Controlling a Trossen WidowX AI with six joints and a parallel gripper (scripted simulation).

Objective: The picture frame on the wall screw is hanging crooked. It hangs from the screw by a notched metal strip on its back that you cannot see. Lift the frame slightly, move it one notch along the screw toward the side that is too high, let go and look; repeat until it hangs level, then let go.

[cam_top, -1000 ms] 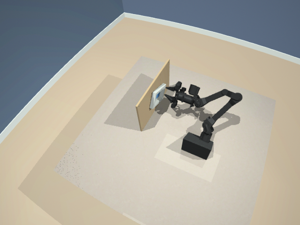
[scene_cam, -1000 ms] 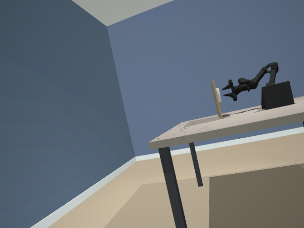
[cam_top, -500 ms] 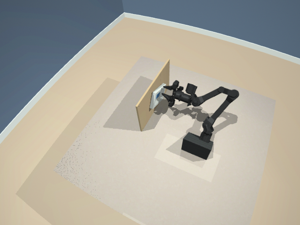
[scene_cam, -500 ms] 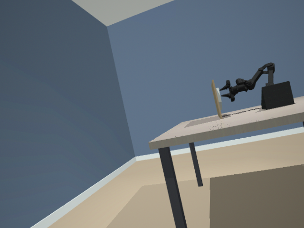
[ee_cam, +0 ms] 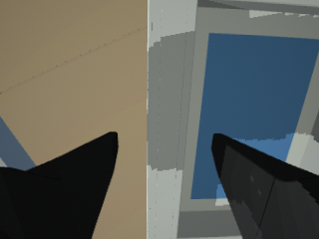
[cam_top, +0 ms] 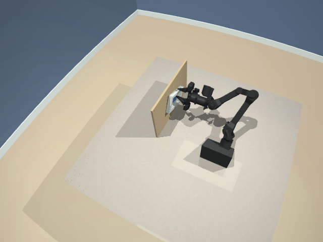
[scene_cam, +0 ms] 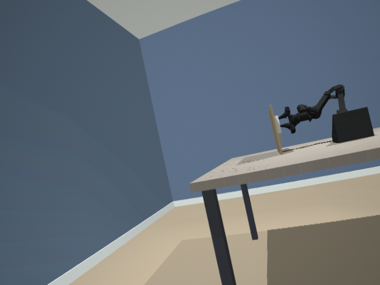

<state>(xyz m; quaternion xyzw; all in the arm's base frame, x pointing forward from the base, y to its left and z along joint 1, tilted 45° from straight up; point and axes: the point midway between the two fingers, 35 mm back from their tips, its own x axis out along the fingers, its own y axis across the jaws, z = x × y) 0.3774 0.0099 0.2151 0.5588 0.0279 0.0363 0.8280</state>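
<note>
The picture frame lies 10 mm ahead of my gripper tip, 20 mm to the left of it and 50 mm below it. The rest, counted from my gripper tip: board 20 mm ahead, 20 mm to the left, 50 mm below.
</note>
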